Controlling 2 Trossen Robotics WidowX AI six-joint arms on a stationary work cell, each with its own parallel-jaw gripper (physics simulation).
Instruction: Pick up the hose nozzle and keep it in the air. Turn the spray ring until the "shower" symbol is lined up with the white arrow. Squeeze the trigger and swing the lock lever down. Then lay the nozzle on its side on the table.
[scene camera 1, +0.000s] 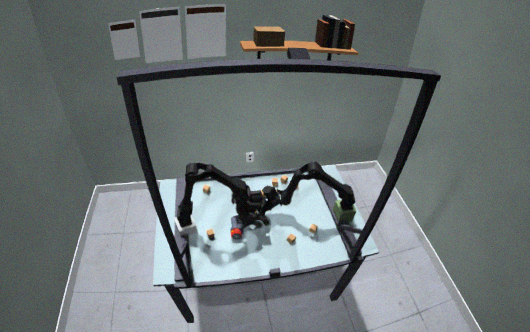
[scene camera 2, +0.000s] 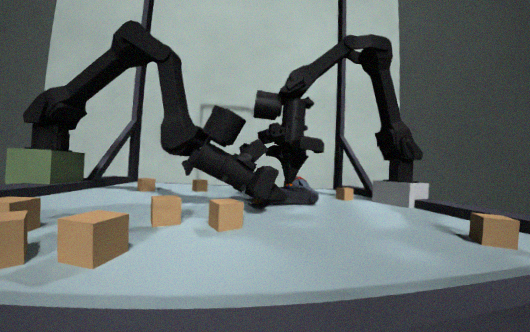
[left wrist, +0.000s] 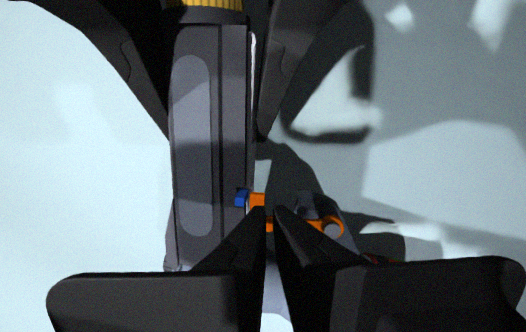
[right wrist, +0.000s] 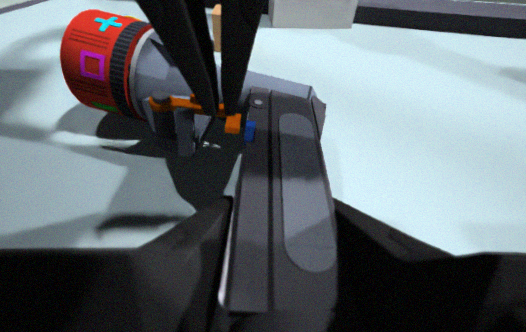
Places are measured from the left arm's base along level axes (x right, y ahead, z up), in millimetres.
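Where they show: left gripper, between the fingertips: (scene camera 2: 288, 183) (left wrist: 268, 215) (right wrist: 222, 111); right gripper, between the fingertips: (scene camera 2: 282, 196) (left wrist: 218, 137) (right wrist: 277, 206); left arm's base, origin of its link: (scene camera 1: 184, 221) (scene camera 2: 400, 181); right arm's base, origin of its link: (scene camera 1: 346, 205).
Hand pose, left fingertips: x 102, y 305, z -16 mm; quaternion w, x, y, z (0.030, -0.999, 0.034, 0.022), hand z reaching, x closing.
Each offset is from my left fingertips to the top centre of the thing. "spot": to the spot under its first point. Level surfaces: height alone.
The grey hose nozzle @[spot: dy -40, dx +0, dz -7 mm] (scene camera 1: 236, 222) (scene camera 2: 305, 196) (left wrist: 192, 145) (right wrist: 305, 200) lies on its side low at the table; I cannot tell whether it touches. Its red spray ring @[dy -72, dx +64, dz +16 mm] (scene camera 1: 236, 233) (right wrist: 92, 65) shows a cyan cross and a magenta square; the white arrow is not visible. My right gripper (left wrist: 218, 137) (right wrist: 277, 206) is shut on the handle, with the pale trigger @[spot: dy +51, dx -2, dz -13 mm] (left wrist: 253, 90) (right wrist: 226, 270) pressed close to it. My left gripper (scene camera 2: 289, 183) (left wrist: 268, 215) (right wrist: 222, 111) is nearly closed, pointing down, its tips at the orange lock lever (left wrist: 257, 200) (right wrist: 232, 124), whose end is beside the blue tab @[spot: dy +8, dx -11, dz -2 mm] (left wrist: 241, 198) (right wrist: 250, 131).
Several wooden blocks stand around, among them a block @[dy -195, dx -3, dz -11 mm] (scene camera 1: 210, 233) near the spray ring, and two blocks @[dy +182, dx +216, dz -11 mm] (scene camera 1: 291, 239) @[dy +329, dx +216, dz -11 mm] (scene camera 1: 313, 228) toward the right. The two arms are close together over the nozzle. The dark frame (scene camera 1: 280, 69) spans the table @[dz -45 mm] (scene camera 1: 225, 267).
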